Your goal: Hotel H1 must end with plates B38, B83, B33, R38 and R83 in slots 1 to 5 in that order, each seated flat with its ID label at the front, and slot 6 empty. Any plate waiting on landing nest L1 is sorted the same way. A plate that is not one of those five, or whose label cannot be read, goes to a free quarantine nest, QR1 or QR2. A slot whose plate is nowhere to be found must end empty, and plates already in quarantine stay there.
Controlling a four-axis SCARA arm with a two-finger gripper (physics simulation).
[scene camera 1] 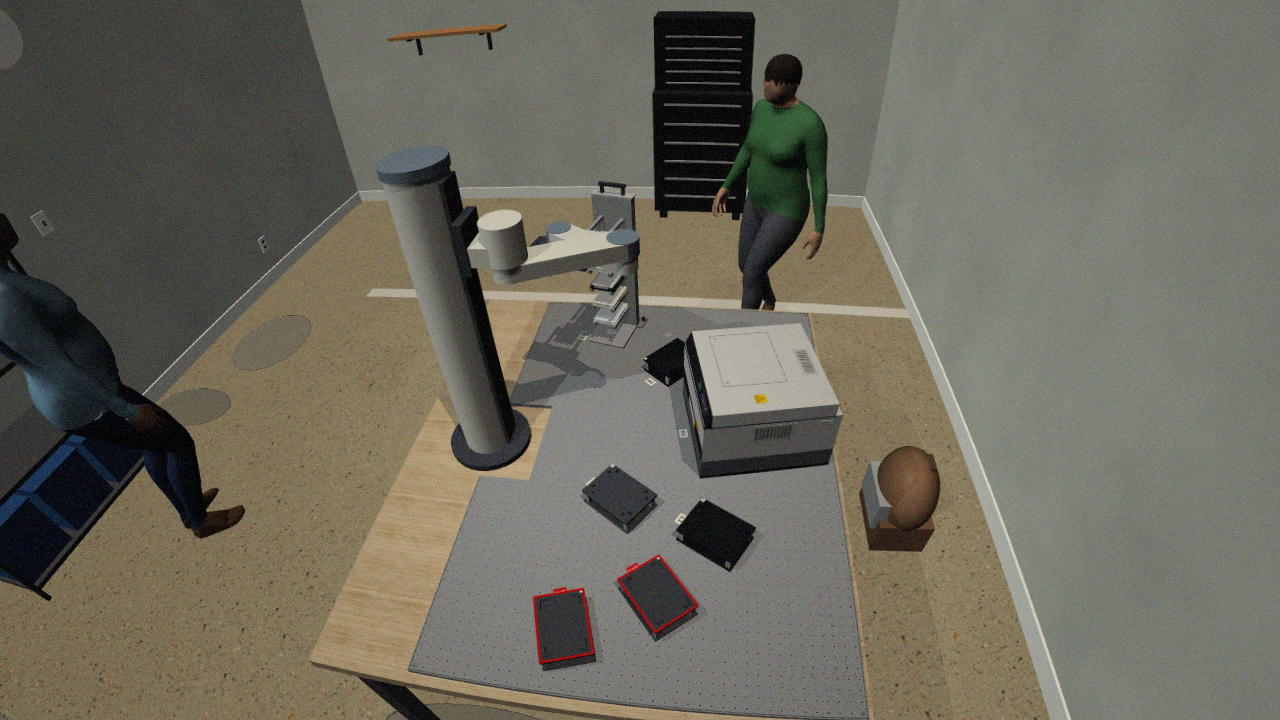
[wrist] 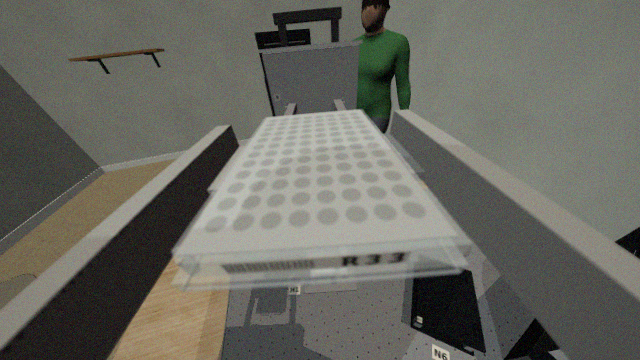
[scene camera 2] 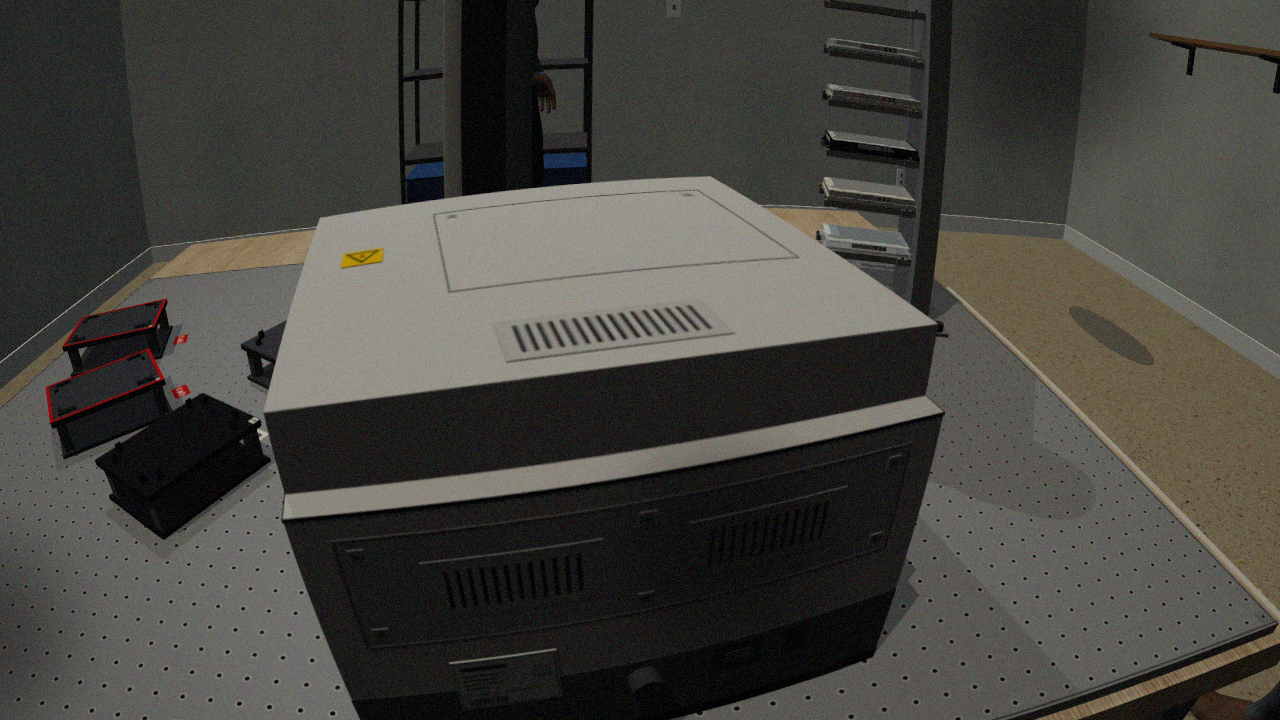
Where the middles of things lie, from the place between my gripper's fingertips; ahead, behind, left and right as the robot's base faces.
Labels:
Right now my hand is 210 mm above the hotel H1 [scene camera 1: 613,208], 200 mm to the right of it and 50 mm short of it. Round my hand: black landing nest L1 [scene camera 2: 180,443]: 700 mm to the right, 420 mm below, 420 mm ahead; then black nest N6 [scene camera 1: 671,355]: 420 mm below, 270 mm ahead, 40 mm to the right; then grey device [scene camera 1: 728,443]: 530 mm ahead, 370 mm below, 300 mm to the right.

